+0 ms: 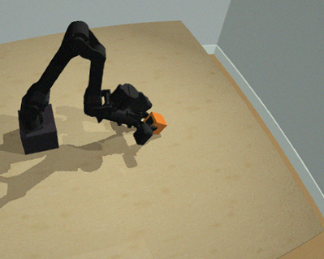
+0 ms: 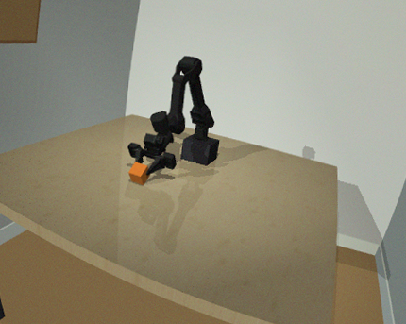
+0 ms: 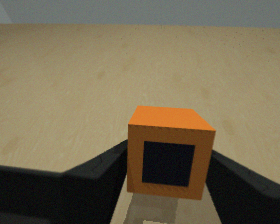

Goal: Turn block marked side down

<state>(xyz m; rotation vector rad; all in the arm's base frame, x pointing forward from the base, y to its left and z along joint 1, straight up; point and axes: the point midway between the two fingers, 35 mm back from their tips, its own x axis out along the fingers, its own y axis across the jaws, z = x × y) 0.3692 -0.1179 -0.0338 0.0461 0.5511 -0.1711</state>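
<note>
Right now the block is 10 mm behind my gripper tip.
</note>
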